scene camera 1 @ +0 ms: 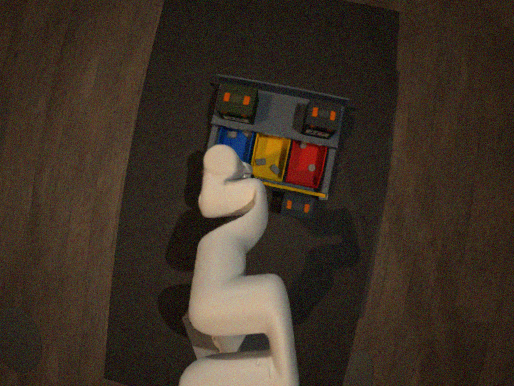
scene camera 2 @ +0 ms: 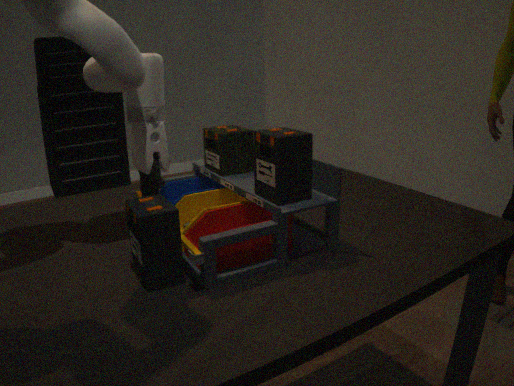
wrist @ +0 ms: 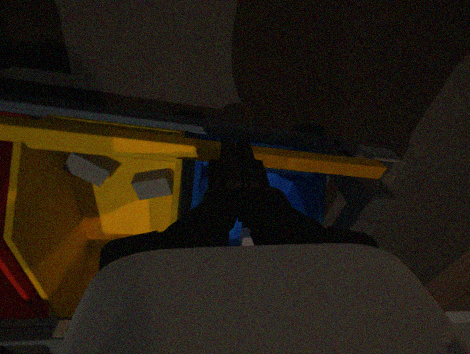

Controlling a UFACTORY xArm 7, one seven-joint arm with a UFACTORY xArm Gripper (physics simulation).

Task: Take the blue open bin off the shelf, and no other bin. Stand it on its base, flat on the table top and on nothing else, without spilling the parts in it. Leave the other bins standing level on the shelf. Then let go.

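Frame: origin at the arm's base, x ahead, y down, z left, level; metres.
Seen in the pictures: gripper, fingertip midpoint: (wrist: 232, 158).
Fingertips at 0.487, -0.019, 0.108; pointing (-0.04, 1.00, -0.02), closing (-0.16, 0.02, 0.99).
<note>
Pixels of each thing's top centre, then the offset from my fingertips to it, as dx, dy, dz.
- blue bin at its top centre: (wrist: 247, 274) (scene camera 2: 190, 185) (scene camera 1: 234, 142) +0.100, -0.016, +0.037
- yellow bin at its top centre: (wrist: 102, 271) (scene camera 2: 210, 198) (scene camera 1: 271, 149) +0.107, -0.016, -0.075
- red bin at its top centre: (scene camera 2: 236, 215) (scene camera 1: 308, 156) +0.117, -0.016, -0.187
- yellow rail at its top centre: (wrist: 84, 142) (scene camera 1: 264, 183) +0.005, +0.000, -0.082
- dark box at its top centre: (scene camera 2: 150, 203) (scene camera 1: 297, 206) -0.035, -0.067, -0.192
The blue bin (scene camera 1: 239, 143) (scene camera 2: 185, 187) (wrist: 312, 192) is in the shelf's lower front row, at the left end in scene camera 1, with small grey parts in it. The yellow bin (scene camera 1: 272, 149) (scene camera 2: 200, 202) (wrist: 120, 215) is beside it, then the red bin (scene camera 1: 302, 170) (scene camera 2: 230, 217) (wrist: 5, 200). My gripper (scene camera 2: 151, 192) (wrist: 232, 158) is shut, pointing down at the blue bin's front edge, and overlaps the yellow rail in the wrist view. Nothing shows between the fingers. The tips' exact contact is too dark to tell, and the arm hides them in scene camera 1.
The grey shelf (scene camera 1: 280, 112) (scene camera 2: 297, 203) has a raised back deck bearing two dark boxes (scene camera 1: 237, 104) (scene camera 2: 284, 165). A yellow rail (scene camera 1: 295, 189) (wrist: 320, 166) runs along its front. Another dark box (scene camera 1: 298, 205) (scene camera 2: 157, 240) stands on the table before the shelf.
</note>
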